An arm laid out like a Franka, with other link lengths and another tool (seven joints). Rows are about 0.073 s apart.
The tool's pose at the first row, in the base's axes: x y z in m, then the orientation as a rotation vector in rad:
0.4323 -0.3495 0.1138 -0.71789 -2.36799 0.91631
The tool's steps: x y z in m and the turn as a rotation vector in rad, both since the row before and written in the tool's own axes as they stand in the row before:
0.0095 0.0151 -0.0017 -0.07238 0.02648 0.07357
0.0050 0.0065 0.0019 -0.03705 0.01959 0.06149
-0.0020 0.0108 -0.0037 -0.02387 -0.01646 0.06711
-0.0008 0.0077 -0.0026 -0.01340 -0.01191 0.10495
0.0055 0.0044 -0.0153 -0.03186 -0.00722 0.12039
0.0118 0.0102 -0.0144 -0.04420 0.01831 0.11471
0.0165 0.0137 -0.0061 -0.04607 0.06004 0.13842
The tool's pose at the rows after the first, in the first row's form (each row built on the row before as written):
0.4307 -0.3332 0.1065 -0.84529 -2.37564 0.84951
0.4286 -0.3265 0.1018 -0.94153 -2.36590 0.81965
0.4370 -0.3203 0.0968 -1.03268 -2.37435 0.82923
0.4429 -0.3158 0.0935 -1.16941 -2.35544 0.85971
0.4509 -0.3038 0.1023 -1.33469 -2.33211 0.86976
0.4594 -0.2848 0.1064 -1.50092 -2.29244 0.83988
0.4657 -0.2640 0.1016 -1.69740 -2.19973 0.77077

